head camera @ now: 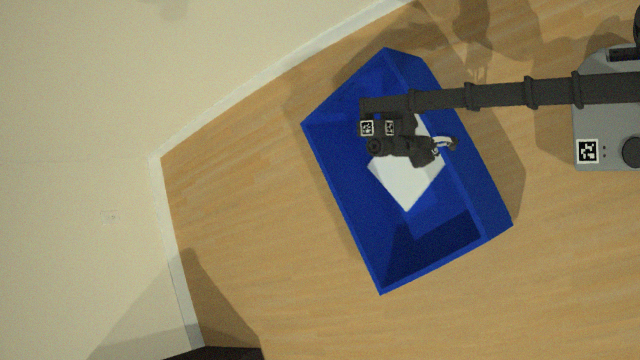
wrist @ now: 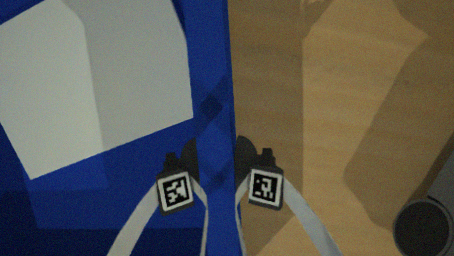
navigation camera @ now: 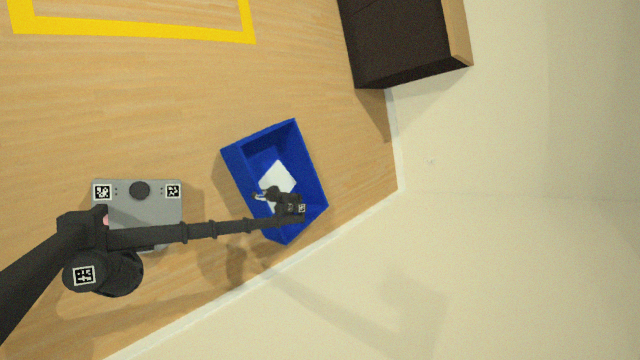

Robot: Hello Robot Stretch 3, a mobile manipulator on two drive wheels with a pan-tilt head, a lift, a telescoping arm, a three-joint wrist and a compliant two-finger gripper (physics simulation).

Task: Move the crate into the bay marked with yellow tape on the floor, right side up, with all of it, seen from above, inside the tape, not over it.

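Observation:
The blue crate [head camera: 482, 165] [navigation camera: 237, 167] [wrist: 210, 60] is right side up, its open top facing up, with a white block [head camera: 407, 182] [navigation camera: 277, 175] [wrist: 50, 75] inside. I cannot tell if its bottom touches the floor. My gripper [head camera: 452, 143] [navigation camera: 257, 196] [wrist: 218, 155] is shut on the crate's long side wall nearest my base, one finger inside and one outside. The yellow tape [navigation camera: 135, 30] shows in part at the top left of the navigation view, and the crate is outside it. The tape does not show in the head view.
My base [head camera: 590, 120] [navigation camera: 145, 212] stands beside the crate, on the gripper's side. A dark cabinet [navigation camera: 400, 42] stands against the wall, right of the tape in the navigation view. A white baseboard [head camera: 170, 240] [navigation camera: 320, 240] runs along the walls close to the crate.

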